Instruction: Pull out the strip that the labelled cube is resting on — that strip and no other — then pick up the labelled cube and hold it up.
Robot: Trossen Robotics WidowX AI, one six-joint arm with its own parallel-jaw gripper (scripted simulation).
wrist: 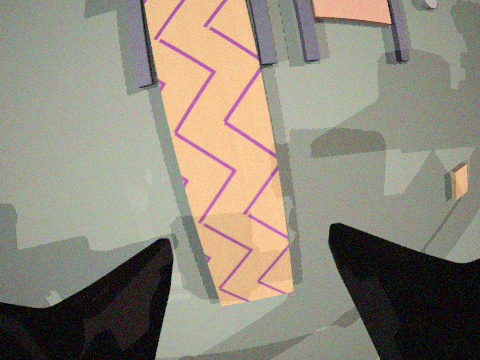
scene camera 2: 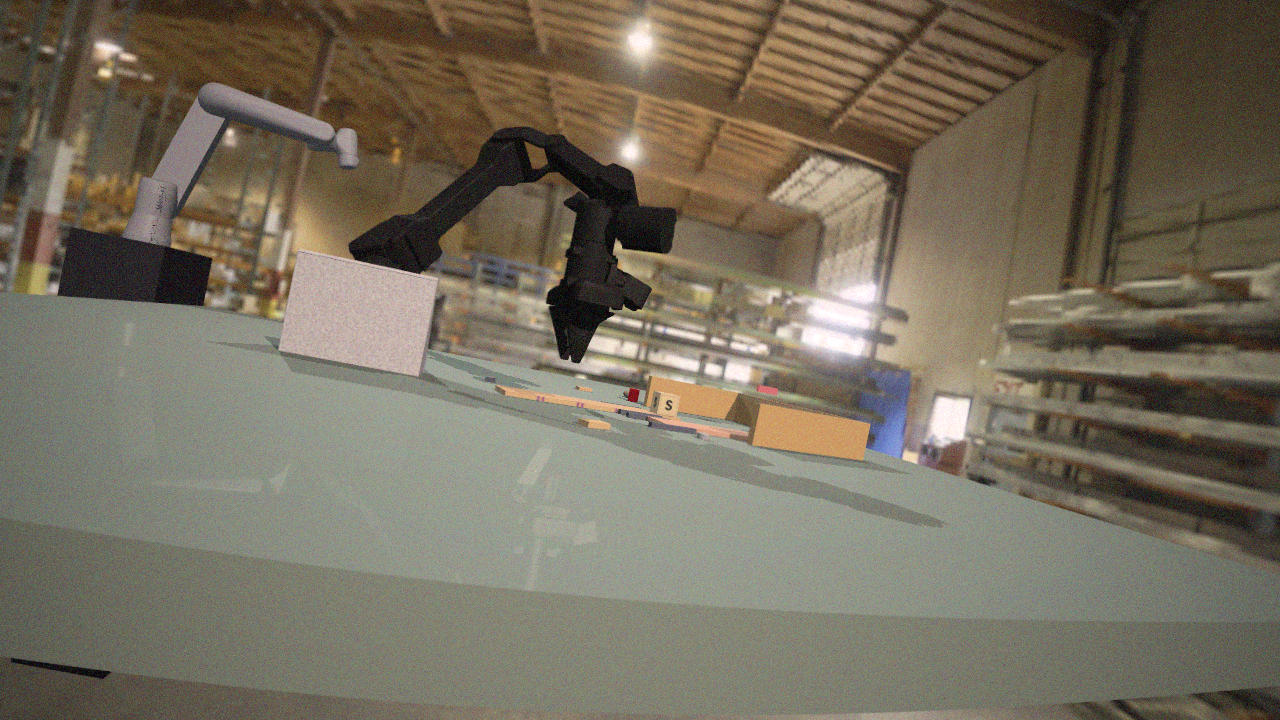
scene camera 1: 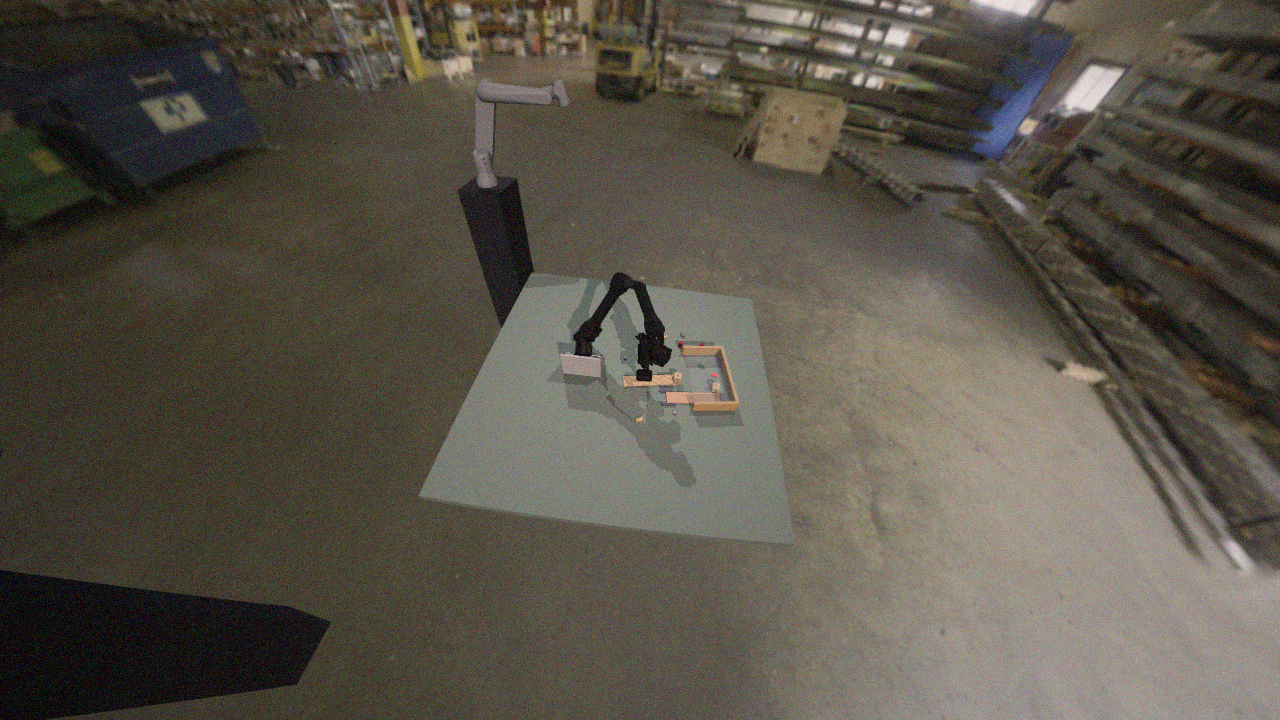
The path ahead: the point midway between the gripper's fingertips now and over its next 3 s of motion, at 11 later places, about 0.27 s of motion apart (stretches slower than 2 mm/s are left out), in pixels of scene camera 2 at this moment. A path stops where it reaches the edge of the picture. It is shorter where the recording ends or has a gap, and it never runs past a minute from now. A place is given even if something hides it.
The gripper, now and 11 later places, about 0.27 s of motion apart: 569, 361; 596, 361; 621, 361; 646, 362; 666, 367; 672, 374; 670, 384; 668, 393; 666, 402; 664, 408; 664, 408; 658, 403
